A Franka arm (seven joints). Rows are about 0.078 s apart.
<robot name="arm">
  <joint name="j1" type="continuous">
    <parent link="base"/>
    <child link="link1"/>
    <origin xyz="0 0 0.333" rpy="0 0 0"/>
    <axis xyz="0 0 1"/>
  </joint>
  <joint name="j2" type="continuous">
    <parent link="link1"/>
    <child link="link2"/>
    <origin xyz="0 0 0" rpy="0 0 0"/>
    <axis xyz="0 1 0"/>
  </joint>
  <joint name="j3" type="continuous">
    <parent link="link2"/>
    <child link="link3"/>
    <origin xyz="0 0 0.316" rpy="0 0 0"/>
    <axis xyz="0 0 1"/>
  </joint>
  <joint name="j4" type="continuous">
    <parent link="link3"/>
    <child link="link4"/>
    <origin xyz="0.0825 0 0" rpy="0 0 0"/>
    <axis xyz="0 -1 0"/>
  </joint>
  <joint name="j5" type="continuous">
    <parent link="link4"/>
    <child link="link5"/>
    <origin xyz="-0.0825 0 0.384" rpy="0 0 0"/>
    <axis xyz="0 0 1"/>
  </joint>
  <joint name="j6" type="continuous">
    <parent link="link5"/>
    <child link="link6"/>
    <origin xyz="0 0 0" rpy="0 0 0"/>
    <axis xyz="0 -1 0"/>
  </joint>
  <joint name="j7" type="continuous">
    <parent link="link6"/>
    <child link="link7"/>
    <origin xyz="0.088 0 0" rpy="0 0 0"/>
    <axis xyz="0 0 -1"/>
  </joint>
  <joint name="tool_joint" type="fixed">
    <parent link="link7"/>
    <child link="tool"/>
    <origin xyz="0 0 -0.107" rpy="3.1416 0 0"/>
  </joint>
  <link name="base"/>
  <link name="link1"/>
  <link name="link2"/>
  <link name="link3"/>
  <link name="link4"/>
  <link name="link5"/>
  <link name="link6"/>
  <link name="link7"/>
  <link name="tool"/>
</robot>
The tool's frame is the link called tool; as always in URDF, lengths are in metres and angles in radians. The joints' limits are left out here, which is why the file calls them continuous.
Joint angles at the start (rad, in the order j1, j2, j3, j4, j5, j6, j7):
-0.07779, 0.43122, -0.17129, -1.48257, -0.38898, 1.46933, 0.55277
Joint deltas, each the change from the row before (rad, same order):
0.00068, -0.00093, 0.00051, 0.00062, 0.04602, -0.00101, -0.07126
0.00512, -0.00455, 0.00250, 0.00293, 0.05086, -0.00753, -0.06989
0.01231, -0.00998, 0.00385, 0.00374, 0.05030, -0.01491, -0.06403
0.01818, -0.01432, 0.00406, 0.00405, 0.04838, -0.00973, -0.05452
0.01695, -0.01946, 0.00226, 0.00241, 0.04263, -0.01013, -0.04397
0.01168, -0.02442, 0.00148, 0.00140, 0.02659, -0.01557, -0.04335
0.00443, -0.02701, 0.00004, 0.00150, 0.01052, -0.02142, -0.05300
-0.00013, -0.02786, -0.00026, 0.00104, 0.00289, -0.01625, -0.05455
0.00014, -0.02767, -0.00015, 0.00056, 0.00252, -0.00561, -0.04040
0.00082, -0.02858, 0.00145, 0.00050, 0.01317, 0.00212, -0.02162
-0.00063, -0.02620, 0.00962, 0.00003, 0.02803, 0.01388, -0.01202
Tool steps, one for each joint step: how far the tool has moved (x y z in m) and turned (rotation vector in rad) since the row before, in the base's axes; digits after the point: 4 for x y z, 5 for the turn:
0.0006, 0.0055, -0.0014, 0.07686, 0.01044, 0.04376
0.0011, 0.0099, 0.0016, 0.08108, 0.00617, 0.04667
0.0011, 0.0151, 0.0053, 0.07862, 0.00326, 0.05006
0.0019, 0.0188, 0.0085, 0.07146, -0.00916, 0.05236
0.0001, 0.0166, 0.0114, 0.06064, -0.01366, 0.04379
-0.0028, 0.0112, 0.0143, 0.04557, -0.01014, 0.04219
-0.0055, 0.0042, 0.0160, 0.03432, -0.00396, 0.04642
-0.0061, 0.0004, 0.0165, 0.02656, -0.00844, 0.04613
-0.0051, 0.0004, 0.0164, 0.01855, -0.01960, 0.03578
-0.0043, 0.0028, 0.0169, 0.02045, -0.03155, 0.02063
-0.0020, 0.0079, 0.0155, 0.03141, -0.04354, 0.01821

